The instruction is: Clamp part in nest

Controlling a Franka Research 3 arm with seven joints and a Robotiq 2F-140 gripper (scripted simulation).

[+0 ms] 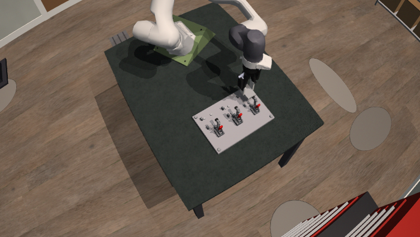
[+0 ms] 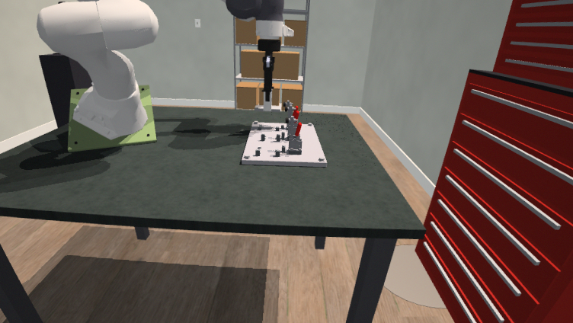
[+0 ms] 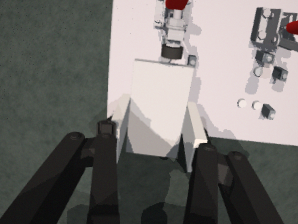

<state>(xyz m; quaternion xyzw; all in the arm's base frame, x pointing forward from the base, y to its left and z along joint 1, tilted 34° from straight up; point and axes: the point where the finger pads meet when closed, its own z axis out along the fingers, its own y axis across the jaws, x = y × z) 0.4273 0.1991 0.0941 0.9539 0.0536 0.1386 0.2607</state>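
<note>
Now: hand 3 cm above the part. Also, from my hand: light grey fixture plate 11 cm to the right, 11 cm below, 6 cm ahead; clamp 9 cm ahead, 6 cm below.
</note>
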